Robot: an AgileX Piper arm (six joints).
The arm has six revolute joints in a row. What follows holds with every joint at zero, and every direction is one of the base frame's. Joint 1 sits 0.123 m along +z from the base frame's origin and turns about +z. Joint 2 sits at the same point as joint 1 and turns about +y. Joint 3 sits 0.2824 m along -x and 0.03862 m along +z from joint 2 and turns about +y. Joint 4 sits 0.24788 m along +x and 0.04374 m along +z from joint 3 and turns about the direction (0.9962, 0, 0.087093). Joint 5 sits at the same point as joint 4 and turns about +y. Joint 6 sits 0.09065 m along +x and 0.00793 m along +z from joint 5 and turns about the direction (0.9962, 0, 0.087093). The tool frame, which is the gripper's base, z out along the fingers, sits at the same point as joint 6; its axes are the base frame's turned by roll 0, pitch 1.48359 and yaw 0 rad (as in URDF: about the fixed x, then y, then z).
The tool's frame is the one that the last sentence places.
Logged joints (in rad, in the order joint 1, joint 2, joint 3, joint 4, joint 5, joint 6), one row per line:
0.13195 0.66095 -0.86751 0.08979 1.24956 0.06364
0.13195 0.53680 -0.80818 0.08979 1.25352 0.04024
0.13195 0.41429 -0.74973 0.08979 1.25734 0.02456
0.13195 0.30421 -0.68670 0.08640 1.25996 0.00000
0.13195 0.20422 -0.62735 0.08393 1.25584 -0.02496
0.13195 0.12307 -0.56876 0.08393 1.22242 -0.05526
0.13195 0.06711 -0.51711 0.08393 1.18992 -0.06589
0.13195 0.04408 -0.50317 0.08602 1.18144 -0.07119
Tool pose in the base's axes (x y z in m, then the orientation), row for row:
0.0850 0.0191 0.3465 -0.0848 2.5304 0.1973
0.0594 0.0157 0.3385 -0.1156 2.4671 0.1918
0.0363 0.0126 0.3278 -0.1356 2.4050 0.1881
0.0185 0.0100 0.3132 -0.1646 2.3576 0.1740
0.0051 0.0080 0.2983 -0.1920 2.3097 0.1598
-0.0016 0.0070 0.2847 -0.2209 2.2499 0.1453
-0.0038 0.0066 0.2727 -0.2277 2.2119 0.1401
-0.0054 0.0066 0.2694 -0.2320 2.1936 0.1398
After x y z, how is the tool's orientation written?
As a rotation vector, in radians.
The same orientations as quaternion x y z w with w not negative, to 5 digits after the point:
-0.03189 0.95161 0.07420 0.29652
-0.04411 0.94146 0.07319 0.32610
-0.05247 0.93062 0.07279 0.35482
-0.06435 0.92170 0.06803 0.37642
-0.07582 0.91212 0.06311 0.39789
-0.08830 0.89937 0.05808 0.42422
-0.09172 0.89099 0.05643 0.44108
-0.09379 0.88679 0.05652 0.44902

